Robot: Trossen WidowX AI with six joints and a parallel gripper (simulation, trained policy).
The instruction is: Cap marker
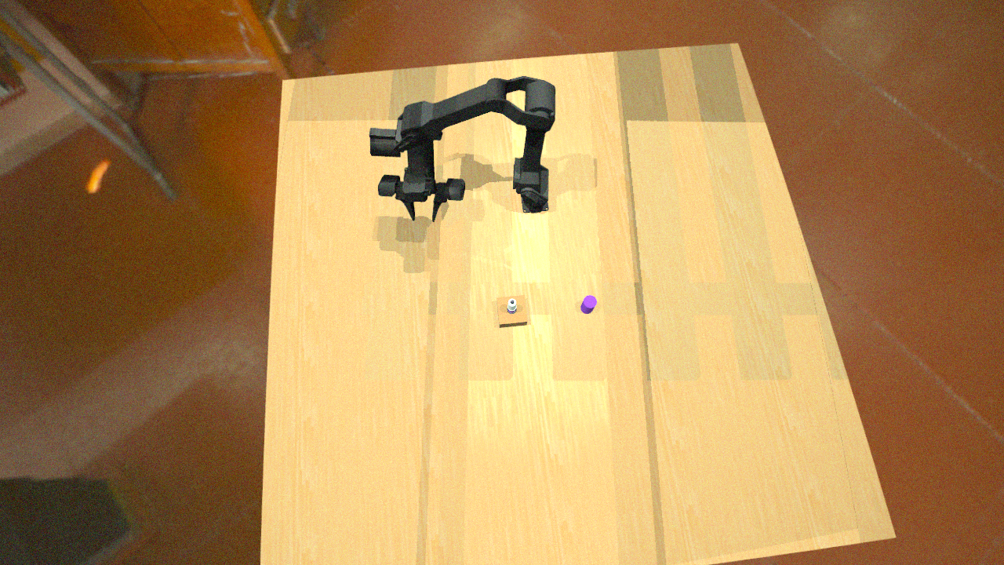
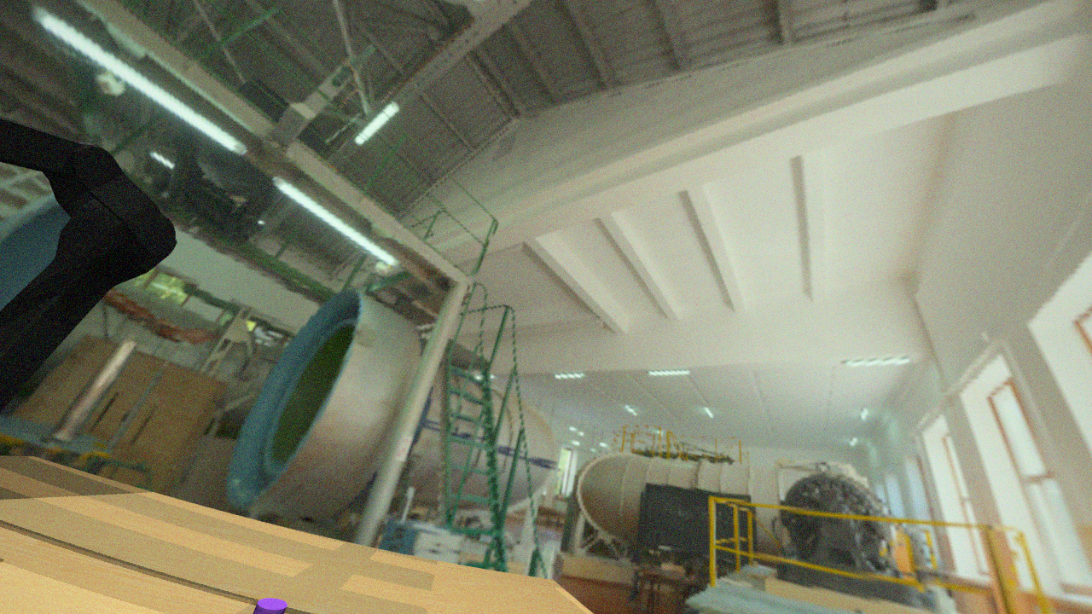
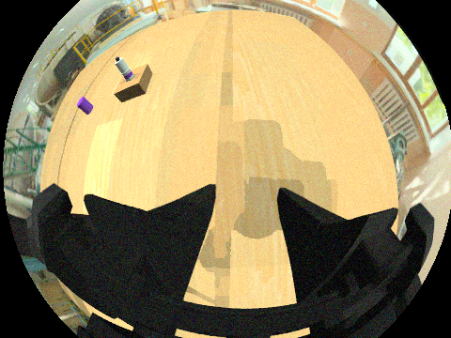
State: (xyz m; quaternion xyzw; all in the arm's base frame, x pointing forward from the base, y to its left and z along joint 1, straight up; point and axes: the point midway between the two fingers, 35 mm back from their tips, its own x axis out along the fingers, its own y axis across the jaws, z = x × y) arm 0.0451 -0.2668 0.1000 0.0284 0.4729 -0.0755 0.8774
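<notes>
Right now the purple cap is 36 cm to the left of my gripper tip, 23 cm ahead of it and 5 cm below it. From my gripper tip the other things lie so: tan holder block: 22 cm ahead, 18 cm to the left, 6 cm below.
</notes>
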